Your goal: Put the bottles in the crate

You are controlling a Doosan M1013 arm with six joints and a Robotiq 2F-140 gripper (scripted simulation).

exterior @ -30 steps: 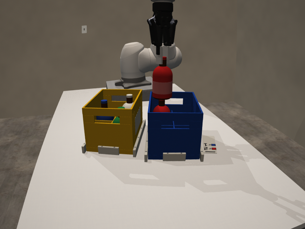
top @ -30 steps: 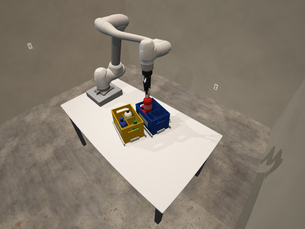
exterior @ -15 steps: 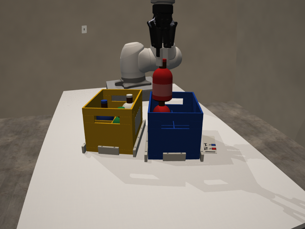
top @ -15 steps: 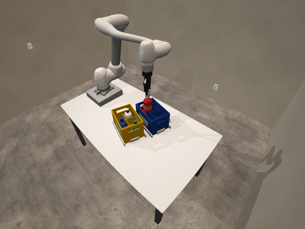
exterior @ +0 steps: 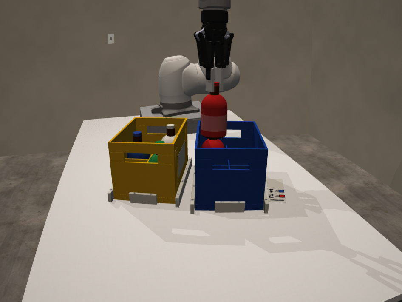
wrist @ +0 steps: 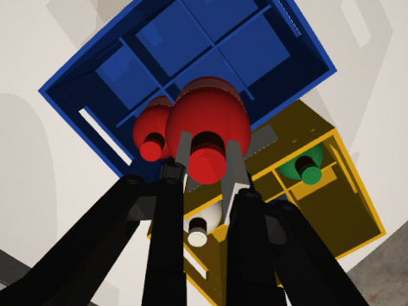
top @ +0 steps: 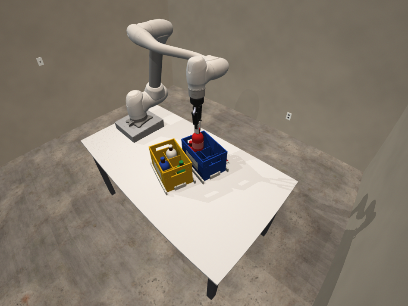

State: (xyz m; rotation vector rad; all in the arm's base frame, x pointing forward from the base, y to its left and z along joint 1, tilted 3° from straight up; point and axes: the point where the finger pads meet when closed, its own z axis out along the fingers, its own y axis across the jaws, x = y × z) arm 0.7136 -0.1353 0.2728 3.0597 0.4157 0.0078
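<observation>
Now: hand 20 mm short of the blue crate, 40 mm to the right of it and 250 mm above it. The rest, counted from my hand: white-label bottle (170 mm behind, 70 mm to the right, 240 mm below); then yellow crate (120 mm behind, 150 mm to the right, 250 mm below); then green bottle (20 mm behind, 160 mm to the right, 240 mm below).
</observation>
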